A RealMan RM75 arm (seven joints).
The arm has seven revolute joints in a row. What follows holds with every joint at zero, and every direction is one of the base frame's. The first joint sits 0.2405 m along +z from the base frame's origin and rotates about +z. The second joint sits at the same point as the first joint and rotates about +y. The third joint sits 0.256 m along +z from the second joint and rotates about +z. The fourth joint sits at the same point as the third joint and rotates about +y. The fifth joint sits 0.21 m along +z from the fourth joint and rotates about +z. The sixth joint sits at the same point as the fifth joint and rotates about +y. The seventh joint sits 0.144 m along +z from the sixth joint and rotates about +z. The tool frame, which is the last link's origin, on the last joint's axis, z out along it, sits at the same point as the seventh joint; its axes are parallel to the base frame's.
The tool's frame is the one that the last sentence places.
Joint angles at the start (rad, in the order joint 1, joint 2, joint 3, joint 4, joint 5, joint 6, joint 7): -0.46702, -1.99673, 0.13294, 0.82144, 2.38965, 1.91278, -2.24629
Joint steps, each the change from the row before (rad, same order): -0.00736, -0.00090, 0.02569, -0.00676, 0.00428, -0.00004, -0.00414; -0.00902, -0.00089, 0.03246, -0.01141, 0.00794, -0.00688, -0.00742; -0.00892, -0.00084, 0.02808, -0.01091, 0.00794, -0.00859, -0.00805; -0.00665, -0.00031, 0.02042, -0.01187, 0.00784, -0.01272, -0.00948
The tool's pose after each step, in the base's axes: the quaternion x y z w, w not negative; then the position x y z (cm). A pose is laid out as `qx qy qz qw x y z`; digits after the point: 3 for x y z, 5 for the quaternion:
-0.72386 -0.63336 -0.26758 0.05731 -32.318 27.711 8.976
-0.72841 -0.63501 -0.25316 0.04571 -32.013 27.984 8.389
-0.73160 -0.63703 -0.24005 0.03638 -31.756 28.248 7.856
-0.73156 -0.64114 -0.22979 0.03085 -31.651 28.463 7.401

